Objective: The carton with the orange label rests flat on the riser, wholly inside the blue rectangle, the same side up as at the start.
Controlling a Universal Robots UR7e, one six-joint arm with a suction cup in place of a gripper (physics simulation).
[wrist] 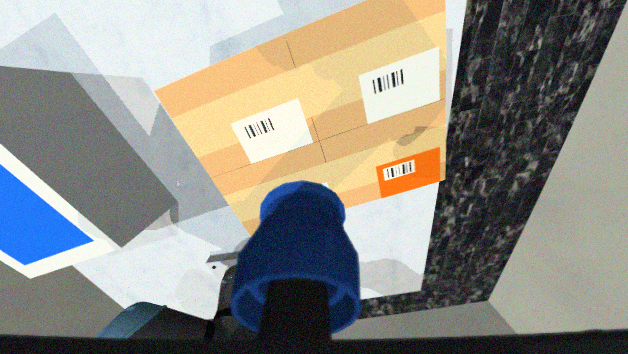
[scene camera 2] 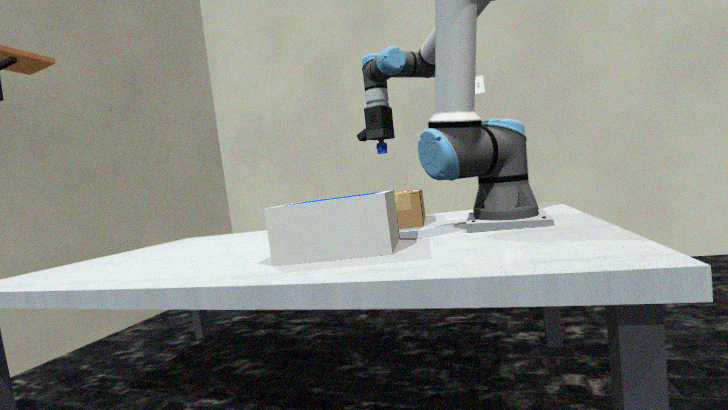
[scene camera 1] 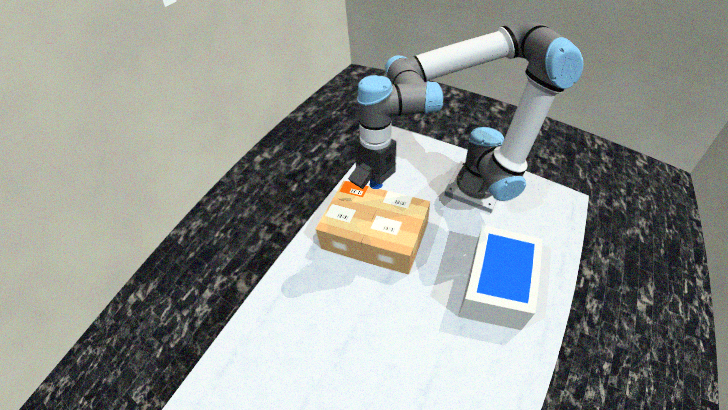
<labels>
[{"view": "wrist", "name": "my suction cup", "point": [301,234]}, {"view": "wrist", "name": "white riser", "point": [81,191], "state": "on the table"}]
</labels>
